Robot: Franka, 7 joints.
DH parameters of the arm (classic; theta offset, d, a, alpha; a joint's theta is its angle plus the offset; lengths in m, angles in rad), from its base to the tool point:
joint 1: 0 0.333 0 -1.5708
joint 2: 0 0 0 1.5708
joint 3: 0 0.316 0.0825 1.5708
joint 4: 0 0 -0.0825 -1.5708
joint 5: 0 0.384 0 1.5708
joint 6: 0 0 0.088 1.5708
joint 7: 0 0.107 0 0
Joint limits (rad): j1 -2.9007..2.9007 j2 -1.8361..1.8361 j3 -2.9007..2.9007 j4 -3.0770..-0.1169 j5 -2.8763..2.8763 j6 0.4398..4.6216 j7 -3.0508..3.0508
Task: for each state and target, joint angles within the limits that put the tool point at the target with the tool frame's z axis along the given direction. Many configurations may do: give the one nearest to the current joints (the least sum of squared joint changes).
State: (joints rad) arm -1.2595 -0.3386 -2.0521 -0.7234 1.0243 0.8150 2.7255
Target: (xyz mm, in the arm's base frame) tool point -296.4 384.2 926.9 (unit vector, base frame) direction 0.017 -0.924 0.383
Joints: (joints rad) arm -1.6324 -0.6460 -1.7833 -0.7235 1.6161 1.1929 2.7255
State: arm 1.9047 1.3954 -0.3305 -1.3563 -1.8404 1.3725 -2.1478
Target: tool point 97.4 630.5 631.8 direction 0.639 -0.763 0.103
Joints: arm 1.7962 0.7717 -0.3854 -0.7855 -1.5098 0.7558 -2.1478
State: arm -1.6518 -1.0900 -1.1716 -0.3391 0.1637 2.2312 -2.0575
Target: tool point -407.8 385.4 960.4 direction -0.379 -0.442 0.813
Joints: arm -1.3012 -0.9996 -0.8213 -0.7938 0.5074 2.4754 -2.0575
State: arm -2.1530 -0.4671 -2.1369 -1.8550 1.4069 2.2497 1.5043
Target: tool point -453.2 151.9 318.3 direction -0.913 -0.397 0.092
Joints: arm -1.9905 -0.5763 -1.5405 -2.4749 2.0603 2.3212 1.5043
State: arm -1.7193 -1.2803 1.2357 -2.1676 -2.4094 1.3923 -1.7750
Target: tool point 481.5 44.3 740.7 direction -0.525 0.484 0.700
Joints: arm -1.9338 -1.1364 1.2315 -1.8212 -2.0895 0.9648 -1.7750
